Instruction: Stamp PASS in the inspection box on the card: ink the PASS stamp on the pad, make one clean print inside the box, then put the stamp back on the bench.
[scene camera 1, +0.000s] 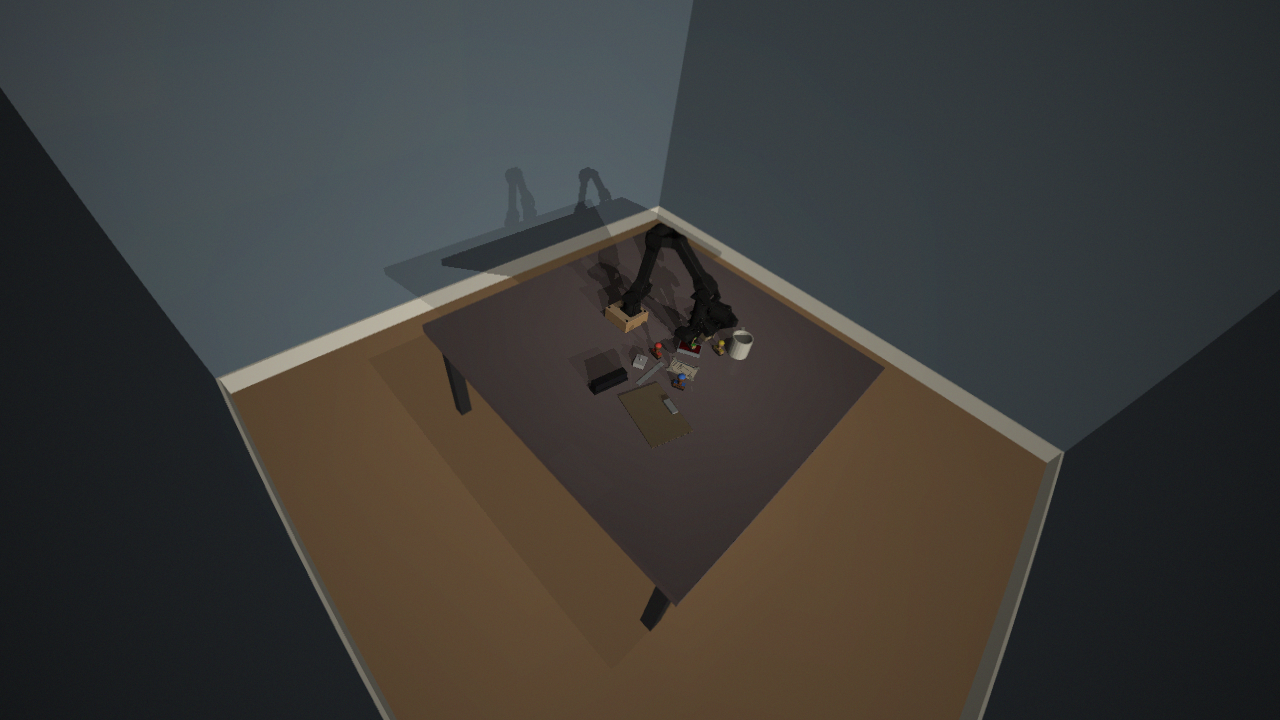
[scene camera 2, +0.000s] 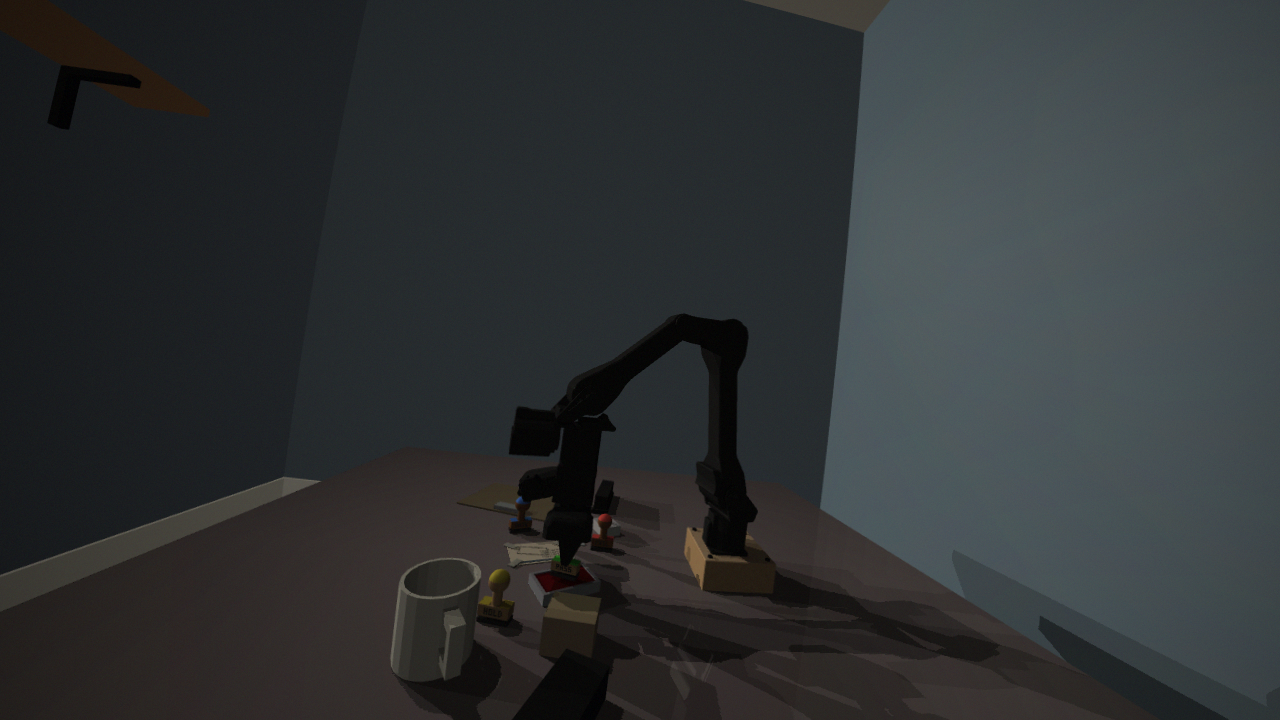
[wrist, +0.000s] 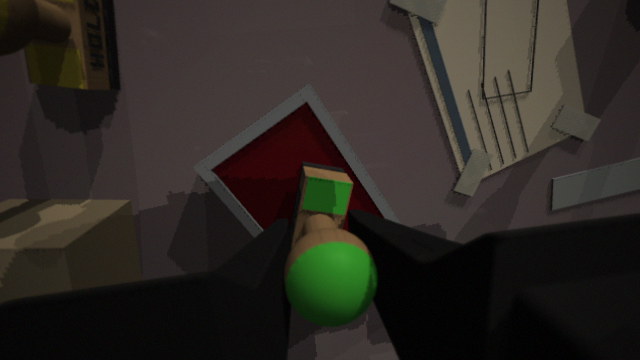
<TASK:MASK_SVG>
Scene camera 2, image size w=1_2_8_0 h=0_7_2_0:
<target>my gripper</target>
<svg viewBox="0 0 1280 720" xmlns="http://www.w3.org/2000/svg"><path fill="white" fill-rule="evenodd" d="M560 457L557 466L537 468L525 472L519 480L517 495L521 496L525 503L553 496L552 502L555 505L548 512L544 521L542 538L559 541L561 565L568 566L581 544L591 541L593 527L591 510L598 461L578 463L567 461Z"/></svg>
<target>tan box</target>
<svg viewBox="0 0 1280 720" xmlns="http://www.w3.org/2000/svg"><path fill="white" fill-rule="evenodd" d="M554 591L552 600L543 616L539 655L559 658L566 649L591 658L597 635L602 598Z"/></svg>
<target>brown mat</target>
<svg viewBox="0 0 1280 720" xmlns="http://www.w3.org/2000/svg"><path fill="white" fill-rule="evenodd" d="M553 496L531 501L530 508L525 511L525 517L530 516L532 519L545 521L548 512L555 505L552 502ZM521 496L517 495L519 487L494 483L463 498L457 504L518 516L515 503Z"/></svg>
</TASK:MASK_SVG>
